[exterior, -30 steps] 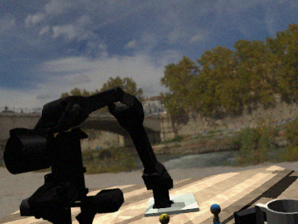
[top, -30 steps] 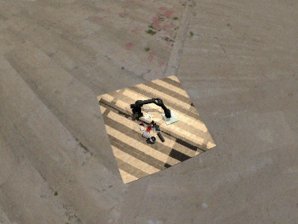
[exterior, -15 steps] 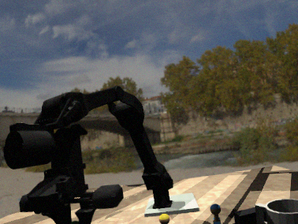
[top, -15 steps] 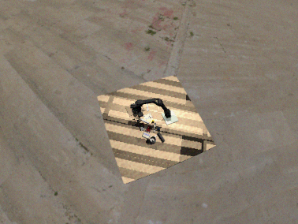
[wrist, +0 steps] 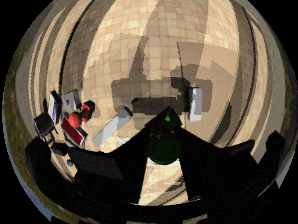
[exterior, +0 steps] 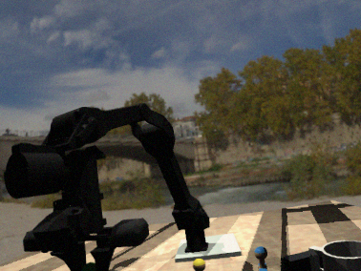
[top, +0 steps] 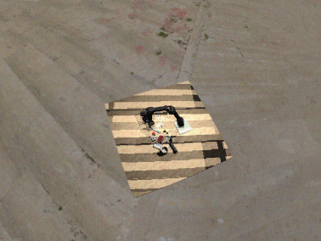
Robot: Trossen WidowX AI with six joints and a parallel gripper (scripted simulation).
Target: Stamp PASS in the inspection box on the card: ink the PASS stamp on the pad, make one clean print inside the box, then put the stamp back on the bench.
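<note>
Right now my gripper tip is 23 cm to the right of the red ink pad, 8 cm past it and 8 cm above it. Round my gripper tip: grey flat bar (10 cm to the left, 7 cm below, 6 cm behind); pale sheet (12 cm behind, 8 cm below, 4 cm to the left); green-topped stamp (right at my gripper tip).
</note>
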